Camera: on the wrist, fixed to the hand. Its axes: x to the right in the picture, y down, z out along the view.
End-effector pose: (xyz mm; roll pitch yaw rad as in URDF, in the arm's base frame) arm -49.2 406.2 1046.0 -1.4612 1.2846 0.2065
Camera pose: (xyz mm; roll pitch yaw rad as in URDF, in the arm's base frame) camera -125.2 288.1 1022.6 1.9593 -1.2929 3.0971
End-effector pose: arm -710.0 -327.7 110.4 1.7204 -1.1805 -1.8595
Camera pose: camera -589.8 -259.8 145.4 -1.2925 1.1940 1.4664
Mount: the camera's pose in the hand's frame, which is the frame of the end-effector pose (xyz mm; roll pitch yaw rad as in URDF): -5.4 89.7 -110.5 0.2566 -0.0696 -3.1326
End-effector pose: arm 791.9 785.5 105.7 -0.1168 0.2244 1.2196
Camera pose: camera 709.3 781.7 -10.3 0.3735 -0.2946 -1.9212
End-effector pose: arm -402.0 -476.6 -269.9 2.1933 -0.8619 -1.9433
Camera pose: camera -327.9 -389.9 -184.6 -1.8718 0.9081 1.2817
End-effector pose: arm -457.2 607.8 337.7 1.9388 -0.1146 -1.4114
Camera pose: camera -390.4 638.3 459.7 -1.6737 0.1478 1.7926
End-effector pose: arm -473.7 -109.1 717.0 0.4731 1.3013 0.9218
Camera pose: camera -611.8 -75.7 706.9 -0.3977 -1.3556 -2.0330
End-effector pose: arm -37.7 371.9 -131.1 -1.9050 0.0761 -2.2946
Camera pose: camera -132.0 467.3 -179.0 2.1666 -0.0616 0.7782
